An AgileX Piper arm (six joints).
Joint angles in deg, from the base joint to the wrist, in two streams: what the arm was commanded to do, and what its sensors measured. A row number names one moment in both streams.
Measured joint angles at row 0:
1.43 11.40 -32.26 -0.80 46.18 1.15
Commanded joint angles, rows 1 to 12:
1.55 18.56 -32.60 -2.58 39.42 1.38
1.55 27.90 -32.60 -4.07 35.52 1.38
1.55 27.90 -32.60 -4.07 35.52 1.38
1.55 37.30 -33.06 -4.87 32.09 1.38
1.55 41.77 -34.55 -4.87 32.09 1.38
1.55 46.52 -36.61 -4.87 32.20 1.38
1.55 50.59 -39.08 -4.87 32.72 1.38
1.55 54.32 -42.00 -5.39 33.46 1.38
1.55 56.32 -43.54 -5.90 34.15 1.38
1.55 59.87 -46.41 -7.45 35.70 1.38
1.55 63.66 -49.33 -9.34 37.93 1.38
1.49 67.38 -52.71 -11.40 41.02 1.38
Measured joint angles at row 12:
1.43 63.31 -49.05 -8.37 37.41 1.32
